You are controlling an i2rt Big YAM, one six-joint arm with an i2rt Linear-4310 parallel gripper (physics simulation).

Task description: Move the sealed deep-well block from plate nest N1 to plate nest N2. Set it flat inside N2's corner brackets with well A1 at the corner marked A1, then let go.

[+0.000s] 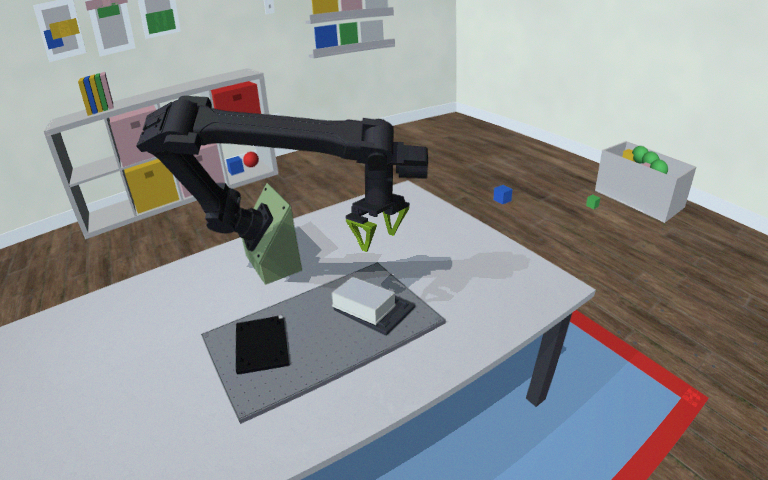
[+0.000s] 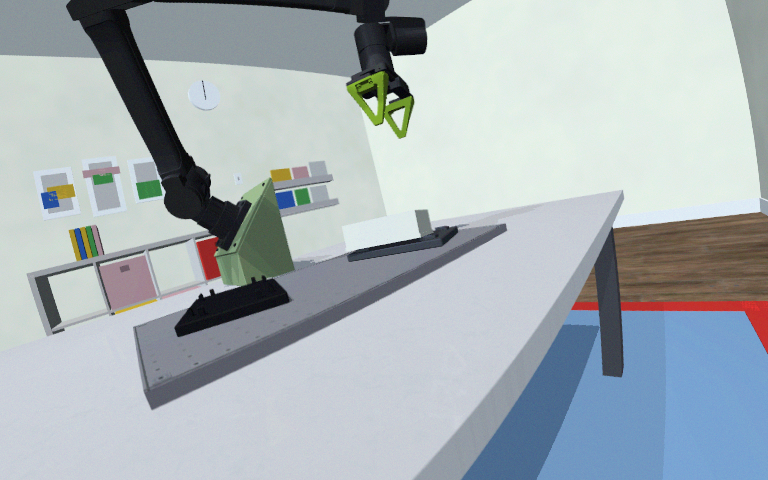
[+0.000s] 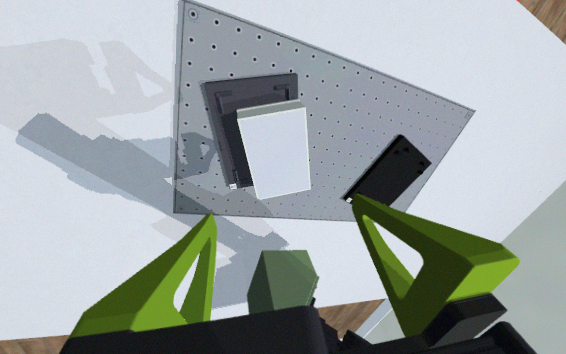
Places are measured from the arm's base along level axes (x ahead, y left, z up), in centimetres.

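Where they show: gripper, fingertip midpoint: [image 1: 378,242] [image 2: 391,131] [image 3: 285,210]; arm's base, origin of the base link: [image 1: 259,227] [image 2: 235,226].
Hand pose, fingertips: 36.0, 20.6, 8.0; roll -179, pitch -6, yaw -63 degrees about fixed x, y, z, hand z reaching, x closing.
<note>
Things, the pixels of their centre, and the offset from my fingertips, as dx, dy, dz. "*": a spot on its surface instead. Level surfaces: height alone.
- white sealed block, body centre: [image 3: 276,152] [image 2: 388,229] [image 1: 363,299] -2.1, -4.0, -16.0
- dark grey nest, body centre: [image 3: 260,137] [image 2: 404,241] [image 1: 374,306] -1.5, -1.7, -18.8
- black nest, body centre: [image 2: 233,297] [image 3: 389,181] [image 1: 260,342] -2.3, -30.6, -18.6
- small white corner tag, surface spot: [image 3: 349,200] [image 1: 280,316] * -8.6, -23.8, -18.4
- grey perforated board, body centre: [image 2: 333,277] [image 3: 334,156] [image 1: 319,331] -1.2, -16.4, -20.2
- white table, its level: dz -20.9
The white sealed block [image 1: 363,298] [image 2: 385,230] [image 3: 276,154] rests on the dark grey nest [image 1: 403,314] [image 2: 396,250] [image 3: 250,83], taken as N1. A bare strip of that nest with corner brackets shows beside the block; whether the block sits inside all brackets cannot be told. The black nest [image 1: 262,346] [image 2: 233,307] [image 3: 392,170], taken as N2, holds no block. A small white corner tag [image 1: 280,317] [image 3: 349,200] marks it; its lettering is unreadable. My gripper [image 1: 379,241] [image 2: 389,130] [image 3: 285,210] is open and empty, high above the table on the arm-base side of the block.
Both nests stand on a grey perforated board [image 1: 317,350] [image 2: 215,350] [image 3: 340,90] on the white table [image 1: 141,396] [image 2: 339,367] [image 3: 100,280]. The green arm base [image 1: 277,243] [image 2: 260,243] [image 3: 282,282] stands behind the board. Shelving [image 1: 84,225] is beyond the table.
</note>
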